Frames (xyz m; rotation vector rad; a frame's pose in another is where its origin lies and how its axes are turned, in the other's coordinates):
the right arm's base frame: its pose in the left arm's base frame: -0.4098 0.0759 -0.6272 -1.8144 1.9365 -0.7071
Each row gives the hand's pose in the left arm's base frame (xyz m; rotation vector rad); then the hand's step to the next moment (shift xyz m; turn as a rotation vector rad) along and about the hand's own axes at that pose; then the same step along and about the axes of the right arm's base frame.
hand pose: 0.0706 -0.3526 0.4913 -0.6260 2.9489 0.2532
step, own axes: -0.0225 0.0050 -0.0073 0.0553 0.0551 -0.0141
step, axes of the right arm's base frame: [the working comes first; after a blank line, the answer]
step, axes of the left arm's base frame: 0.0178 0.0120 0.0112 -0.0740 0.0253 0.0133

-0.0128 -0.0205 0.0006 -0.0183 0.0518 -0.0573
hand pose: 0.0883 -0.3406 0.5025 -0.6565 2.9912 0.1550
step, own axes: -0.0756 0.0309 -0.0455 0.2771 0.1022 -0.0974
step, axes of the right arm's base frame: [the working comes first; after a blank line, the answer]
step, axes of the left arm's base frame: 0.0531 0.0539 0.0549 -0.2990 -0.0334 0.0787

-0.0551 -0.0736 -0.0170 0.0626 0.1896 -0.2385
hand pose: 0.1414 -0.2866 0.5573 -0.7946 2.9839 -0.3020
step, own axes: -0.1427 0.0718 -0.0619 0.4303 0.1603 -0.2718
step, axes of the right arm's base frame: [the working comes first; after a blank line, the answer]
step, axes of the left arm's base frame: 0.0834 0.1428 0.0448 -0.4756 -0.0291 0.2402

-0.1466 -0.0887 0.0008 0.0821 0.2330 -0.4730
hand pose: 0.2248 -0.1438 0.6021 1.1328 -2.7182 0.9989
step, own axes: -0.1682 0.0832 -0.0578 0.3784 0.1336 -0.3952
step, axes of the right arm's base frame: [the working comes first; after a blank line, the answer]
step, axes of the left arm's base frame: 0.0577 0.1824 -0.0440 -0.4457 0.0600 0.3391

-0.1888 -0.0134 0.0523 -0.0036 0.1524 -0.5422
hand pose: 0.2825 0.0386 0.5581 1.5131 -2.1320 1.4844
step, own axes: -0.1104 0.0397 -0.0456 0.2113 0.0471 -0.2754
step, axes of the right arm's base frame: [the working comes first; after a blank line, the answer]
step, axes of the left arm's base frame: 0.0047 0.1064 -0.0671 -0.2493 0.0751 0.2343

-0.1100 0.0403 0.0461 -0.0408 0.0597 -0.3428
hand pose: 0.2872 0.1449 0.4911 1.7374 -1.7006 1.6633
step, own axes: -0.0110 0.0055 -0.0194 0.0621 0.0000 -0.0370
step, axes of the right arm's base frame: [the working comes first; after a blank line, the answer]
step, axes of the left arm's base frame: -0.0117 0.0192 -0.0046 -0.0384 -0.0069 0.0609

-0.0184 0.0128 -0.0051 0.0135 -0.0064 -0.0707
